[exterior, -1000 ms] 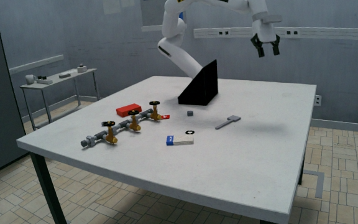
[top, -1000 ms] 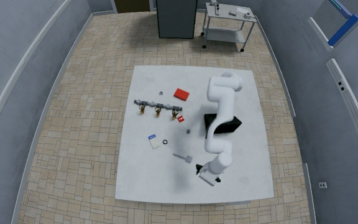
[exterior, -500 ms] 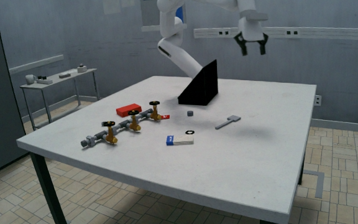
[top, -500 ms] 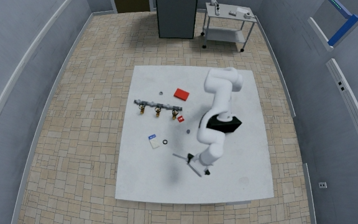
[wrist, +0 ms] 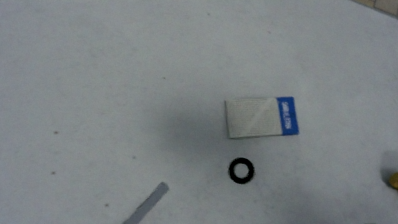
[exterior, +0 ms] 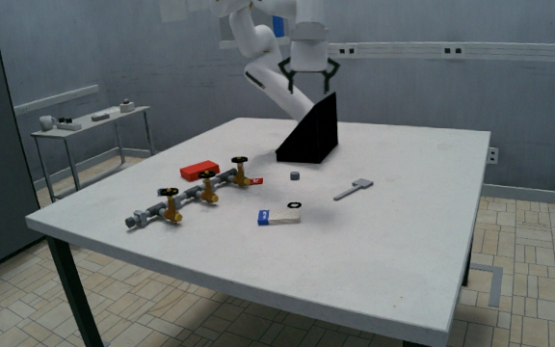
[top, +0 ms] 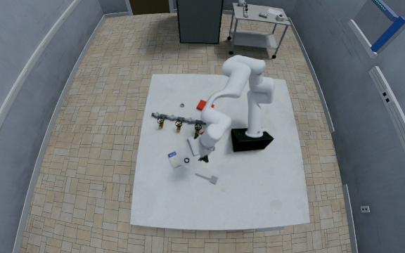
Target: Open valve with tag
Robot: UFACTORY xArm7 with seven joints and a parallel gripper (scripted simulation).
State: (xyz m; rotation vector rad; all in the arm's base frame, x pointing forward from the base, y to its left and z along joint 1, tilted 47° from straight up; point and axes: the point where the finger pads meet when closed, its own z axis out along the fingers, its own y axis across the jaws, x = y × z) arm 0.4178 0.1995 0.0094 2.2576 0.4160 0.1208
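Now: the red tag 70 mm behind my hand, 220 mm to the right of it and 310 mm below it. From my hand the other things lie so: white box (170 mm ahead, 50 mm to the right, 300 mm below); then red block (110 mm behind, 460 mm to the right, 300 mm below); then grey flat tool (60 mm behind, 110 mm to the left, 310 mm below).
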